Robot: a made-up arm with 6 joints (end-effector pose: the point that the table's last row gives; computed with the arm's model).
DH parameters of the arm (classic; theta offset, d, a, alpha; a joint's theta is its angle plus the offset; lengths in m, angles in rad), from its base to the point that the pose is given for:
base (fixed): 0.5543 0 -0.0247 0
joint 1: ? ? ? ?
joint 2: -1.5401 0 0.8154 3.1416
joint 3: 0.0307 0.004 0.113 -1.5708
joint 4: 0 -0.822 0.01 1.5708
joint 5: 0 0.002 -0.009 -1.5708
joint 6: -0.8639 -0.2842 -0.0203 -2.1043
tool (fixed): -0.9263 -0.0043 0 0
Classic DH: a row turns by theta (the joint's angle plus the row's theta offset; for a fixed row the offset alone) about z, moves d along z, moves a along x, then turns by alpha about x.
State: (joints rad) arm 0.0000 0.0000 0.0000 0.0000 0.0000 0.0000
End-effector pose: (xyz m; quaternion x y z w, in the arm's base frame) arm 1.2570 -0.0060 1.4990 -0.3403 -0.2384 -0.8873 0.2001
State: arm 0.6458 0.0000 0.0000 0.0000 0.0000 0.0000
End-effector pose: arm 0.9954 0.7618 1.4990 -0.2471 -0.3341 -0.7780 0.4713
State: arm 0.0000 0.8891 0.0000 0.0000 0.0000 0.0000
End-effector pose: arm 1.5484 -0.0060 0.2846 -0.6888 -0.1292 -0.6547 0.2831
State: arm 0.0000 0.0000 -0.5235 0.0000 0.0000 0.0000
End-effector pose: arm 1.1582 -0.0060 0.9340 -0.5583 -0.1785 -0.7690 0.2549
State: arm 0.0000 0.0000 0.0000 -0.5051 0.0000 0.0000
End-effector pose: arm 1.2570 -0.0001 1.5062 -0.2795 -0.0091 -0.9187 0.2788
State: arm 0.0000 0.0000 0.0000 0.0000 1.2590 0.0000
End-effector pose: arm 1.0853 -0.0060 1.7848 0.2473 -0.3105 -0.9176 0.0214
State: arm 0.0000 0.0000 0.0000 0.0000 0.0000 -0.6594
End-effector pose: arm 1.2570 0.0011 1.5104 -0.2572 0.0617 -0.9167 0.2995
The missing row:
joint 1: -0.5543 0.586 0.149 -1.5708
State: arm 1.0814 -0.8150 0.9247 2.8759 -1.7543 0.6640
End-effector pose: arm -0.3871 -0.8518 1.8325 0.6908 -0.1005 0.5704 0.4329
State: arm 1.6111 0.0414 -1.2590 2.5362 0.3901 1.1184
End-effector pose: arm -0.0997 0.5262 0.3573 -0.8277 0.3793 -0.4130 0.0227
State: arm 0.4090 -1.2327 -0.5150 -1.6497 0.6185 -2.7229
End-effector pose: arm 0.1591 -0.1369 1.6362 0.3572 0.6761 0.5297 0.3672
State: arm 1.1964 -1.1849 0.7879 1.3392 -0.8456 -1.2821
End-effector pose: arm -0.2175 -1.0503 1.8242 0.3078 0.3080 -0.8200 0.3715
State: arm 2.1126 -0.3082 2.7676 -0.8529 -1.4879 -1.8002
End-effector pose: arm 0.2771 -0.9091 1.4830 0.1879 0.0861 0.4532 0.8671
